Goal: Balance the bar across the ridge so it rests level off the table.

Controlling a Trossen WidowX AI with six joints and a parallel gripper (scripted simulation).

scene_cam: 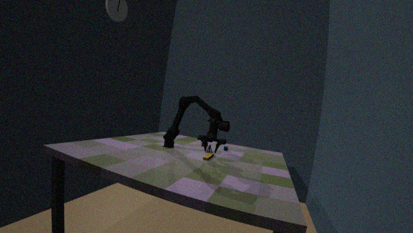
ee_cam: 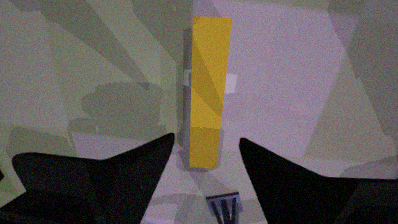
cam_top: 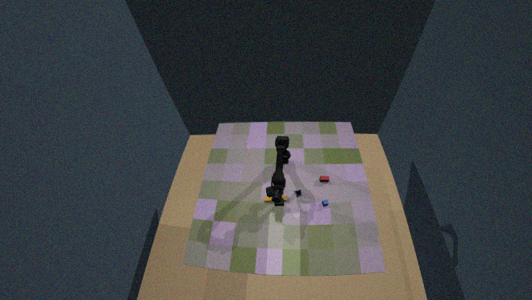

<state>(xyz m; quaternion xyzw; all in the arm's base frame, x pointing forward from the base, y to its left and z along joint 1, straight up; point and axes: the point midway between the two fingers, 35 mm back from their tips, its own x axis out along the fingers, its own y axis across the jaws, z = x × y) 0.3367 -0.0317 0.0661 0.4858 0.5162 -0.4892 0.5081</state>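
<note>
The yellow bar is 3 cm to the right of my gripper tip and 2 cm below it. The rest, counted from my gripper tip: blue block 4 cm ahead, 32 cm to the left, 2 cm below; then red block 15 cm behind, 33 cm to the left, 2 cm below.
</note>
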